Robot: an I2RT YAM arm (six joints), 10 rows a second.
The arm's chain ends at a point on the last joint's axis. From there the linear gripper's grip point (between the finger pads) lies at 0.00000 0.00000 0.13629 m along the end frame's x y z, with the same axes.
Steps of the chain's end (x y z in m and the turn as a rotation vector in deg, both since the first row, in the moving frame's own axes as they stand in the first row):
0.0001 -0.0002 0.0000 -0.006 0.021 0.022
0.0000 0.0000 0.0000 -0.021 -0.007 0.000
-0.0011 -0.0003 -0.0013 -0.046 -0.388 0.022
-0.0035 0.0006 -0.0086 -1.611 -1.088 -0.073
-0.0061 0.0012 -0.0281 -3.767 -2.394 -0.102
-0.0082 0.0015 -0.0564 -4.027 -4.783 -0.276
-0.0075 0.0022 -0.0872 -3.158 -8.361 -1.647
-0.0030 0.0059 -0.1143 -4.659 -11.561 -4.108
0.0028 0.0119 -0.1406 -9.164 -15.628 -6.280
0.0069 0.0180 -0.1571 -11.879 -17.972 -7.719
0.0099 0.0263 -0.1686 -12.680 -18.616 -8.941
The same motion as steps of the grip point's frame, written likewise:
0.0001 -0.0002 0.0000 -0.006 0.021 0.022
0.0000 0.0000 0.0000 -0.021 -0.007 0.000
-0.0020 -0.0002 -0.0013 -0.046 -0.388 0.022
-0.0061 0.0044 -0.0087 -1.611 -1.088 -0.073
-0.0118 0.0102 -0.0285 -3.767 -2.394 -0.102
-0.0195 0.0111 -0.0572 -4.027 -4.783 -0.276
-0.0272 0.0100 -0.0889 -3.158 -8.361 -1.647
-0.0299 0.0179 -0.1175 -4.659 -11.561 -4.108
-0.0325 0.0353 -0.1473 -9.164 -15.628 -6.280
-0.0328 0.0484 -0.1666 -11.879 -17.972 -7.719
-0.0308 0.0590 -0.1790 -12.680 -18.616 -8.941

